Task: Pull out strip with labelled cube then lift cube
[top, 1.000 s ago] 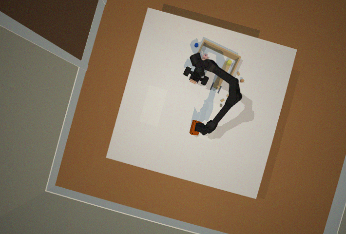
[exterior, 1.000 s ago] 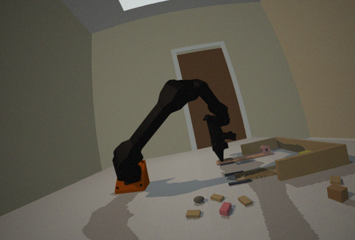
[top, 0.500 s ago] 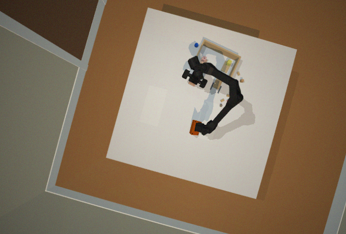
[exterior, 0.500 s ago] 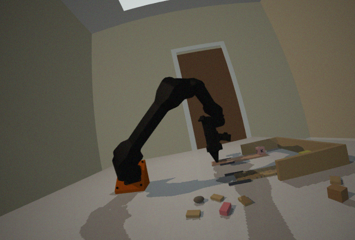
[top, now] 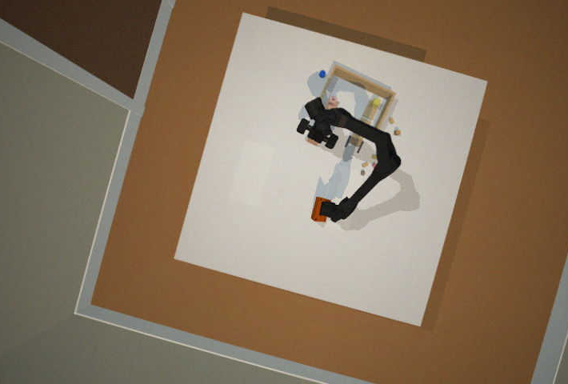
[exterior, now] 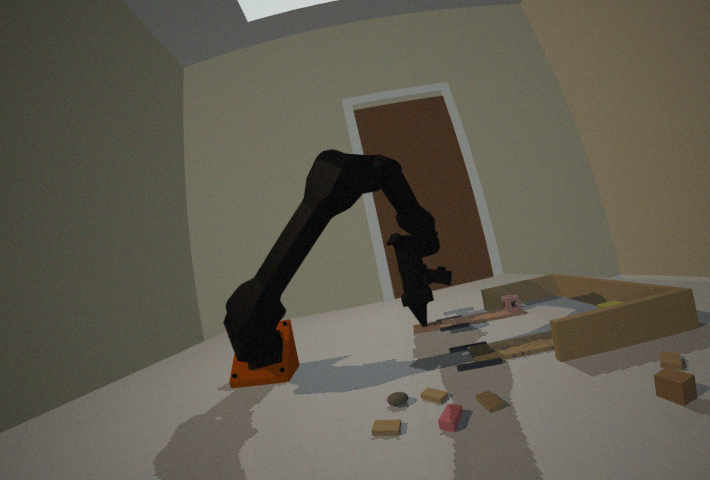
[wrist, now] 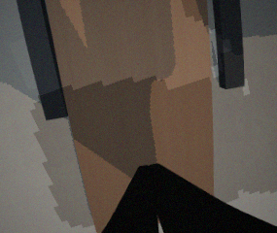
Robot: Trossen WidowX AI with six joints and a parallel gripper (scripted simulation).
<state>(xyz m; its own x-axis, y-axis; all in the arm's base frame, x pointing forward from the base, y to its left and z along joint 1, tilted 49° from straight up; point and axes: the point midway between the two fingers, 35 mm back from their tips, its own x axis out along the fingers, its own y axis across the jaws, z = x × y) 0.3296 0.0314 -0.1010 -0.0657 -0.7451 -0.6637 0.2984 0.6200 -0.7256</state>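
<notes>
The labelled cube lies 190 mm ahead of my gripper tip, 60 mm to the right of it and 20 mm above it. From my gripper tip the other things lie so: dark pebble (130 mm behind, 270 mm to the right); brown cube (100 mm ahead, 400 mm to the right); pink block (80 mm behind, 330 mm to the right).
</notes>
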